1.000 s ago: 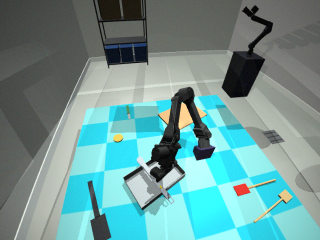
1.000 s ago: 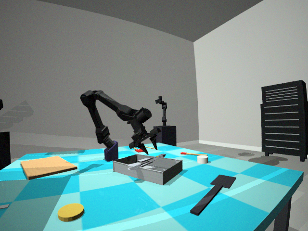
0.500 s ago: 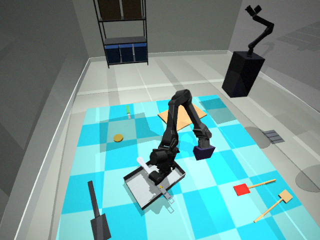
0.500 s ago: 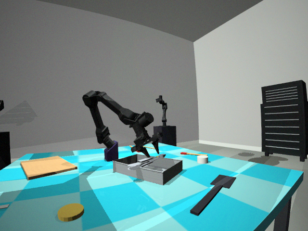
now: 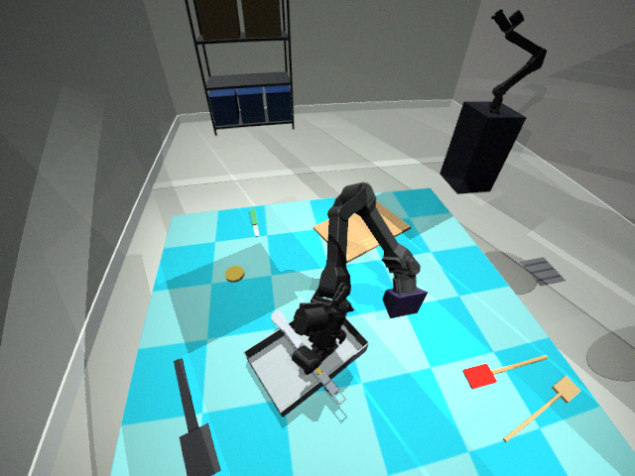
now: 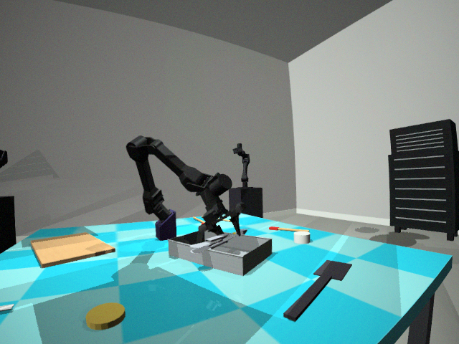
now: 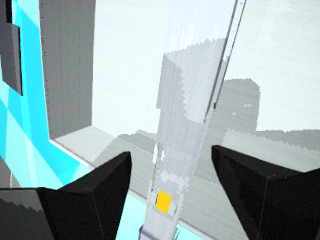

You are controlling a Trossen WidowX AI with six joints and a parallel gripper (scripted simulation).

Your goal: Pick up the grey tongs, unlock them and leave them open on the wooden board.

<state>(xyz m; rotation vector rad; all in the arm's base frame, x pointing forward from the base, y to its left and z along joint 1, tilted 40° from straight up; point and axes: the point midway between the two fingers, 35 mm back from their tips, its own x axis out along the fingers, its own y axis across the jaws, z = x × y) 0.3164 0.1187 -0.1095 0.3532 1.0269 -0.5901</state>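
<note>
Now: the yellow lock piece 20 mm to the left of my gripper tip, 20 mm behind it and 20 mm above it. From my gripper tip the other things lie so: black spatula (330 mm ahead, 80 mm to the left, 40 mm below); white cylinder (290 mm to the left, 50 mm ahead, 30 mm below); roasting tin (60 mm to the right, 20 mm below).
</note>
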